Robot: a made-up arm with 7 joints.
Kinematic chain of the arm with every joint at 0, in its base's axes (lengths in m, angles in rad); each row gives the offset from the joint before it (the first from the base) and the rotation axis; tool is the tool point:
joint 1: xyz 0 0.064 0 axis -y
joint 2: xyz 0 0.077 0 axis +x
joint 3: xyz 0 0 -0.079 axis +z
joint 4: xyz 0 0 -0.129 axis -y
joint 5: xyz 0 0 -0.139 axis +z
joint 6: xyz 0 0 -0.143 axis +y
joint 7: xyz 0 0 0 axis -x
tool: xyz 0 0 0
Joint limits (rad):
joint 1: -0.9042..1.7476
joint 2: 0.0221..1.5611
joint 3: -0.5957..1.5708
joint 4: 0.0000..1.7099
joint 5: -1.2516..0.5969
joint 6: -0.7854..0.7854
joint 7: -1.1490..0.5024
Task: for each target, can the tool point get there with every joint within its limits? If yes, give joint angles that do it. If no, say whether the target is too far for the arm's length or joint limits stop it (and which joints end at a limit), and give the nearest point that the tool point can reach.
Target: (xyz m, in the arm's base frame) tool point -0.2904 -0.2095 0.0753
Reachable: no: joint limits stop it (at a limit: joint 1, joint 2, joint 3, joint 4) | nearest point 0.1290 -0.0119 0.2579 | short by 0.498 m
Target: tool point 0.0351 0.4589 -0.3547
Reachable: yes | joints -0.0501 0.4942 1.1324 0.4569 -0.9911 -0.5888 -0.6970
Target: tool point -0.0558 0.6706 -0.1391
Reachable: no: too far | nearest point -0.0497 0.6125 -0.1238 | short by 0.060 m
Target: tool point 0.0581 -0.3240 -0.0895
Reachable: no: joint limits stop it (at a limit: joint 2, joint 3, joint 4) | nearest point 0.1570 -0.0119 -0.2418 | short by 0.361 m
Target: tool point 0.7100 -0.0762 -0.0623
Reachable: no: too far | nearest point 0.4664 0.0711 -0.0409 | short by 0.286 m
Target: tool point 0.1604 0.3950 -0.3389
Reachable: yes | joints -0.0237 0.3844 0.5779 0.7936 -0.6515 0.3561 0.3690
